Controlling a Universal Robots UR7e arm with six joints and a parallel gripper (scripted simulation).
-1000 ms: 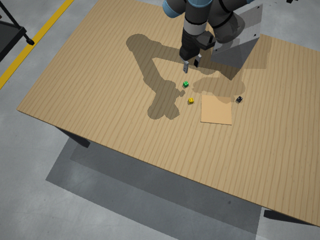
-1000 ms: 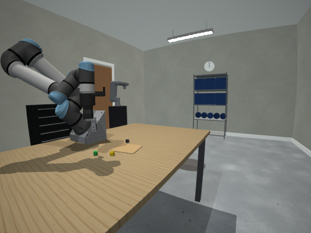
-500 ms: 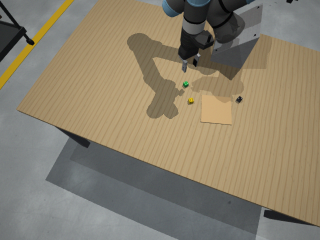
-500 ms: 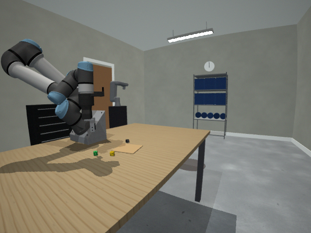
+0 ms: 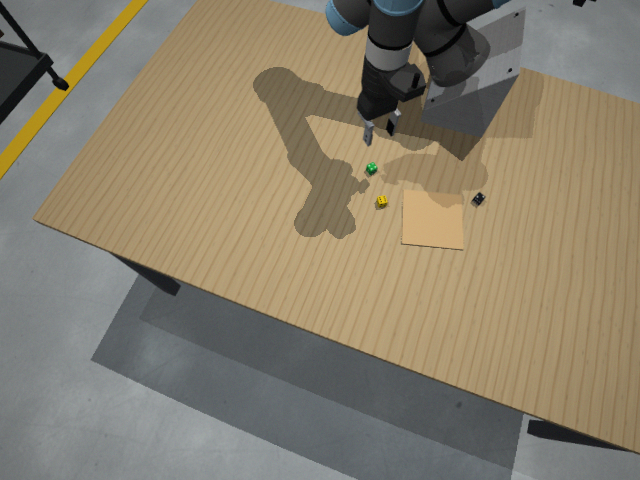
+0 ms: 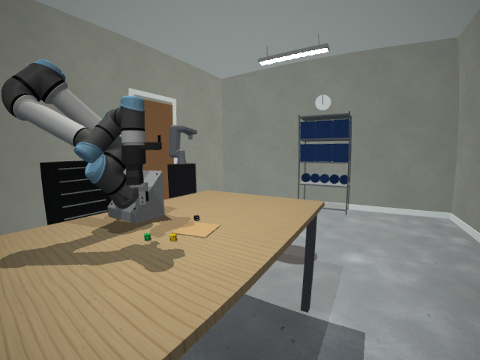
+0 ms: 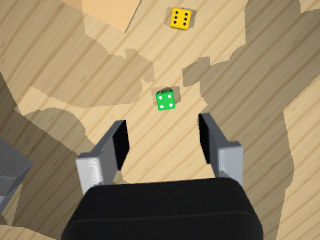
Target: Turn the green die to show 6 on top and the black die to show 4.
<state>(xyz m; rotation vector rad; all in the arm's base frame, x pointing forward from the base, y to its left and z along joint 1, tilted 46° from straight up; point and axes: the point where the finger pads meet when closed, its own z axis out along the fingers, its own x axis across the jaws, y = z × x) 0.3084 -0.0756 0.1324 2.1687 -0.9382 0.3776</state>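
Right now my hand is 14 cm above the green die. From my hand the other things lie so: yellow die 8 cm ahead, 4 cm to the left, 14 cm below; black die 1 cm ahead, 26 cm to the left, 14 cm below; tan mat 9 cm ahead, 17 cm to the left, 15 cm below.
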